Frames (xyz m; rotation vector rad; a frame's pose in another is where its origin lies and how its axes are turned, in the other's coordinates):
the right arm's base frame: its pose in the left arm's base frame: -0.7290 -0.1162 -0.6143 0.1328 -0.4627 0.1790
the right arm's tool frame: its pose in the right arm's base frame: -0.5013 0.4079 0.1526 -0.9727 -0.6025 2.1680
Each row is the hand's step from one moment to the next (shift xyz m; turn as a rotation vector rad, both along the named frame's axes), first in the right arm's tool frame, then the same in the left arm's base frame.
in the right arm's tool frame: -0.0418 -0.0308 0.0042 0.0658 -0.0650 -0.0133
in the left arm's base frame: 0.0100 -0.0134 0.0493 -0.0170 0.0911 0.0120
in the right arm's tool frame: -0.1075 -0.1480 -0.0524 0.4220 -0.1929 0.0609
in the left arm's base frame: 0.0796 0.0281 0.1705 -0.2294 0.4007 -0.0762
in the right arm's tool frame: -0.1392 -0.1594 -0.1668 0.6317 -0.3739 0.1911
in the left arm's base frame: 0.1965 0.0510 0.1772 -0.4411 0.6164 -0.0280
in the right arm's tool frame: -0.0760 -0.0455 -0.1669 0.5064 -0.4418 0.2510
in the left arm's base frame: 0.1799 0.0290 0.0499 -0.4531 0.5454 0.1088
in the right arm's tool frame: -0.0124 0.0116 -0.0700 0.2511 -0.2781 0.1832
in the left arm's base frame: 0.0700 0.0080 -0.0148 -0.2827 0.2856 0.1117
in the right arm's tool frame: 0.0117 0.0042 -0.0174 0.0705 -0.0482 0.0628
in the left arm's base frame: 0.0119 0.0119 -0.0132 -0.0879 0.0585 0.0095
